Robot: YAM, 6 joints.
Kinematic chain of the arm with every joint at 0, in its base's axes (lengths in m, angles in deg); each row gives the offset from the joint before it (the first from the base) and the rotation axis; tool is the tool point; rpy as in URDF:
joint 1: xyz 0 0 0.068 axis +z
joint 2: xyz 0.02 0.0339 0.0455 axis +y
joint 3: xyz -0.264 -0.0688 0 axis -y
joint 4: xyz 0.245 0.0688 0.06 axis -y
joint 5: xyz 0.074 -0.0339 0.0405 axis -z
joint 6: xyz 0.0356 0 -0.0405 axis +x
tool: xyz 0 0 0 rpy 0 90 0
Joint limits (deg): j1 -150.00..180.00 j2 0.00..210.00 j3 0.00..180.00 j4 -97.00..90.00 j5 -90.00..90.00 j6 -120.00..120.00
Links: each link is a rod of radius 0.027 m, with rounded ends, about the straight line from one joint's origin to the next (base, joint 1, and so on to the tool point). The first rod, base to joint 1, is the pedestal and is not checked.
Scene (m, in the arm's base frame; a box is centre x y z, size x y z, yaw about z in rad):
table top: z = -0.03
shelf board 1: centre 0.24 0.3 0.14 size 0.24 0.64 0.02 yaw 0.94
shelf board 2: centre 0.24 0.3 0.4 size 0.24 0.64 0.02 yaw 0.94
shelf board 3: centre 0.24 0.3 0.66 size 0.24 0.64 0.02 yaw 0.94
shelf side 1: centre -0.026 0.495 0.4 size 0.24 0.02 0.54 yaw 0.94
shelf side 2: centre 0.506 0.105 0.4 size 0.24 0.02 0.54 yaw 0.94
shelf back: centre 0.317 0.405 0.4 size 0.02 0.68 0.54 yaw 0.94
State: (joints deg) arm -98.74 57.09 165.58 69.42 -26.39 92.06
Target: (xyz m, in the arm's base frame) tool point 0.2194 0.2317 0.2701
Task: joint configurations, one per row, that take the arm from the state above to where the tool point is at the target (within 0.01 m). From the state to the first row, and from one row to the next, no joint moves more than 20 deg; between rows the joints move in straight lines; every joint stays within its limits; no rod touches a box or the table.
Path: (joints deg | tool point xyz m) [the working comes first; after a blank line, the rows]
Joints at the target: 41.97 84.60 43.71 46.02 -45.80 92.06
Straight joint move there: touches shelf board 2.

1: -80.62 56.45 148.07 71.64 -25.18 85.96 | -0.0331 0.2931 0.6073
2: -62.50 55.80 130.55 73.86 -23.96 79.86 | -0.0854 0.1954 0.6395
3: -44.38 55.16 113.04 76.07 -22.75 73.75 | -0.0801 0.0976 0.6465
4: -26.27 54.52 95.52 78.29 -21.54 67.65 | -0.0302 0.0295 0.6279
5: -8.15 53.87 78.01 80.51 -20.33 61.55 | 0.0376 0.0071 0.5856
6: 0.83 50.50 61.79 74.09 -28.21 69.18 | 0.0888 0.0181 0.5290
7: 9.80 47.12 45.56 67.67 -36.10 76.80 | 0.1231 0.0425 0.4542
8: 18.77 43.74 29.34 61.24 -43.99 84.43 | 0.1337 0.0716 0.3659
9: 27.74 40.36 13.12 54.82 -51.88 92.06 | 0.1190 0.0942 0.2701
10: 32.49 55.11 23.32 51.89 -49.85 92.06 | 0.1540 0.1303 0.2853
11: 37.23 69.86 33.51 48.96 -47.83 92.06 | 0.1891 0.1768 0.2858
12: 41.97 84.60 43.71 46.02 -45.80 92.06 | 0.2194 0.2317 0.2701

